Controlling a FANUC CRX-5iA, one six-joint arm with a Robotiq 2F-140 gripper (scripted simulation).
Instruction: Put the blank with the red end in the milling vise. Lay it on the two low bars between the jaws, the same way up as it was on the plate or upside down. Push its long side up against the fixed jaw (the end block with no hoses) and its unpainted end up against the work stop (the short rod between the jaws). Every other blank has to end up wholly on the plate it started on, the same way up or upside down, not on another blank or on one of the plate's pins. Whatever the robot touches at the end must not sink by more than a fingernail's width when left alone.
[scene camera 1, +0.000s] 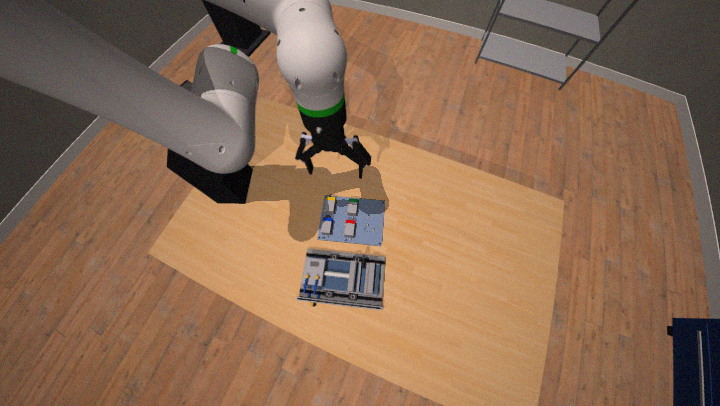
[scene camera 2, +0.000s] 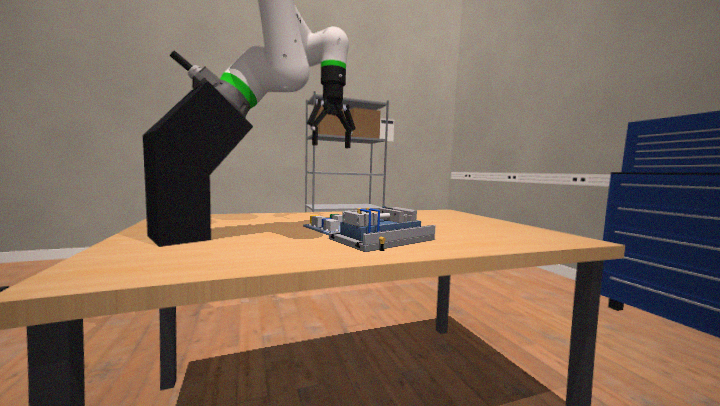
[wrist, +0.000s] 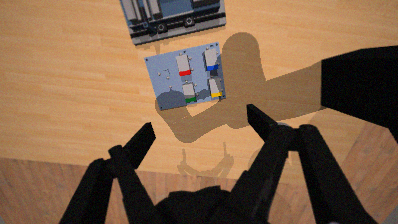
Labels:
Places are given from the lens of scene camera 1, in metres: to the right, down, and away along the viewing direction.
gripper (scene camera 1: 336, 172): -0.07, -0.09, 0.70
blue-grey plate (scene camera 1: 363, 234): 0.01, 0.12, 0.94

